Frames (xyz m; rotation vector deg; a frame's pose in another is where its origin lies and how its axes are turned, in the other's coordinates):
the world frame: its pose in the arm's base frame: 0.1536 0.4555 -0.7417 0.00 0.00 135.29
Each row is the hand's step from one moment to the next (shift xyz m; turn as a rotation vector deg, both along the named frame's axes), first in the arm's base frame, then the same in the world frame.
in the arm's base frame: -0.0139 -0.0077 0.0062 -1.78 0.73 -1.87
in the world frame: 0.0045 0.0153 0.0062 1.78 0.73 -1.87
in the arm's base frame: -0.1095 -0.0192 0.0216 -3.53 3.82 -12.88
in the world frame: 0.0643 0.0907 0.0216 5.20 -0.23 -12.88
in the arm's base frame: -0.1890 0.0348 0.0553 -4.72 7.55 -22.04
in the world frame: 0.1588 0.1082 0.0553 8.67 -2.05 -22.04
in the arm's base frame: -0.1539 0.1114 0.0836 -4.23 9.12 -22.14
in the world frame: 0.1877 0.0291 0.0836 9.42 -3.51 -22.14
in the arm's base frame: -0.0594 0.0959 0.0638 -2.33 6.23 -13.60
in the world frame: 0.1097 -0.0264 0.0638 6.04 -2.79 -13.60
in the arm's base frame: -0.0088 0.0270 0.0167 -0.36 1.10 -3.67
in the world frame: 0.0252 -0.0130 0.0167 1.03 -0.53 -3.67
